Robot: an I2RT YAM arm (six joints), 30 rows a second.
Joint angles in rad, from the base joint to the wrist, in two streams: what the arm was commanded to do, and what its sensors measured. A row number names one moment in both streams.
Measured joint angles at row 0:
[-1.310, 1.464, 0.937, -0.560, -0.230, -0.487]
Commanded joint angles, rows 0 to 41:
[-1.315, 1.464, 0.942, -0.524, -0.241, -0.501]
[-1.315, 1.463, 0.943, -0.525, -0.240, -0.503]
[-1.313, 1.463, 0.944, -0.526, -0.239, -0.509]
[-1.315, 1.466, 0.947, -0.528, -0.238, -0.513]
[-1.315, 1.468, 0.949, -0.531, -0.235, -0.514]
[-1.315, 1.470, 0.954, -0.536, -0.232, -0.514]
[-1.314, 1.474, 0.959, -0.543, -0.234, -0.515]
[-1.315, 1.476, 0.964, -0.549, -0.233, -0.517]
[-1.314, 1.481, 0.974, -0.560, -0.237, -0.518]
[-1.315, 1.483, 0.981, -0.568, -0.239, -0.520]
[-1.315, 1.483, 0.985, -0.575, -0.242, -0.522]
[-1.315, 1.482, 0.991, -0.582, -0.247, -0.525]
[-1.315, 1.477, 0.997, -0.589, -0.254, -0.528]
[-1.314, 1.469, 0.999, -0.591, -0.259, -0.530]
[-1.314, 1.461, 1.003, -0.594, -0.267, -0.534]
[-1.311, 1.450, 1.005, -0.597, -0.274, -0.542]
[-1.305, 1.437, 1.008, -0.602, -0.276, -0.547]
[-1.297, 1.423, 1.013, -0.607, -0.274, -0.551]
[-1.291, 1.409, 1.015, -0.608, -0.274, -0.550]
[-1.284, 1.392, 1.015, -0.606, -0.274, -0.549]
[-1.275, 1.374, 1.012, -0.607, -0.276, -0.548]
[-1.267, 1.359, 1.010, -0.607, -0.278, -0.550]
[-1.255, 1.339, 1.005, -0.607, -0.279, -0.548]
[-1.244, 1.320, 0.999, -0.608, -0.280, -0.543]
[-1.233, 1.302, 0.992, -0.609, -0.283, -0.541]
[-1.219, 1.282, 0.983, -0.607, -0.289, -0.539]
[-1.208, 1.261, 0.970, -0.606, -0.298, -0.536]
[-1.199, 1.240, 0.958, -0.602, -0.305, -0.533]
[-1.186, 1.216, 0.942, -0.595, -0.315, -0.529]
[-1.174, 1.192, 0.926, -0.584, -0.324, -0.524]
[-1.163, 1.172, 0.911, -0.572, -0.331, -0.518]
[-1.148, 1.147, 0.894, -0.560, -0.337, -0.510]
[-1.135, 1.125, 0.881, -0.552, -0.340, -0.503]
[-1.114, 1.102, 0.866, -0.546, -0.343, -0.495]
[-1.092, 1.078, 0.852, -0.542, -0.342, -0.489]
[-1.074, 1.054, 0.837, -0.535, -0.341, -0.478]
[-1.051, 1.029, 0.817, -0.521, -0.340, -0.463]
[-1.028, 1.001, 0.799, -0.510, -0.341, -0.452]
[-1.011, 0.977, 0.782, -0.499, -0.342, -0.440]
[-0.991, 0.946, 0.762, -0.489, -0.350, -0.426]
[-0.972, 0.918, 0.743, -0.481, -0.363, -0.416]
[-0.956, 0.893, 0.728, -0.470, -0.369, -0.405]
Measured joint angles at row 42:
[-0.991, 0.949, 0.757, -0.515, -0.337, -0.459]
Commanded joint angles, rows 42 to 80:
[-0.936, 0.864, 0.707, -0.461, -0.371, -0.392]
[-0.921, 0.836, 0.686, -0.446, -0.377, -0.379]
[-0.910, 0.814, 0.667, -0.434, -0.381, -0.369]
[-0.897, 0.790, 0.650, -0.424, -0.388, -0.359]
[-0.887, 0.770, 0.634, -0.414, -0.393, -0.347]
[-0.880, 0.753, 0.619, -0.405, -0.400, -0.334]
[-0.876, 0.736, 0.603, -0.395, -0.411, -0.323]
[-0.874, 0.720, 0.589, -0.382, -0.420, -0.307]
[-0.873, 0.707, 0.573, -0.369, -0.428, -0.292]
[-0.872, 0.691, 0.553, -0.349, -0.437, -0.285]
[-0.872, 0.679, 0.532, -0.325, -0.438, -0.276]
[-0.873, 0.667, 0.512, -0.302, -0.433, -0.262]
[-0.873, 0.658, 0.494, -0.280, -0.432, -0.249]
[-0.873, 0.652, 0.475, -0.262, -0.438, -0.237]
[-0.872, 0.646, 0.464, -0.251, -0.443, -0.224]
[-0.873, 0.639, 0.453, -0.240, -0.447, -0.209]
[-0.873, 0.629, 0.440, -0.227, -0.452, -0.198]
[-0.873, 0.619, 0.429, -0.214, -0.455, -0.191]
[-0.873, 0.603, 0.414, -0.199, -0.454, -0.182]
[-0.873, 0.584, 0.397, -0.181, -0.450, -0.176]
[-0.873, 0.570, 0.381, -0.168, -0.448, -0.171]
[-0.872, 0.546, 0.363, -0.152, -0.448, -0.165]
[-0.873, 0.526, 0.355, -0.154, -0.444, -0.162]
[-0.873, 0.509, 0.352, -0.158, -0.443, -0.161]
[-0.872, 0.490, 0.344, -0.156, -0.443, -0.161]
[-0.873, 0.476, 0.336, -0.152, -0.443, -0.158]
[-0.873, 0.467, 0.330, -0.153, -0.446, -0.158]
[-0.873, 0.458, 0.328, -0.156, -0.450, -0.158]
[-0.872, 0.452, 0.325, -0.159, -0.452, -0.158]
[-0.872, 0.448, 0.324, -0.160, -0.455, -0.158]
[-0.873, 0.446, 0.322, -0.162, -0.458, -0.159]
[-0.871, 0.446, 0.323, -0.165, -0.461, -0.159]
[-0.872, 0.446, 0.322, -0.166, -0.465, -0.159]
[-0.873, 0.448, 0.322, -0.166, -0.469, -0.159]
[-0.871, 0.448, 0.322, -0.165, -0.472, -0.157]
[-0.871, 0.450, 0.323, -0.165, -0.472, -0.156]
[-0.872, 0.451, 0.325, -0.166, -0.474, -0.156]
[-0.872, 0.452, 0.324, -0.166, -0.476, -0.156]
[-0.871, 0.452, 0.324, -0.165, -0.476, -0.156]
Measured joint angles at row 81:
[-0.876, 0.453, 0.331, -0.178, -0.458, -0.167]
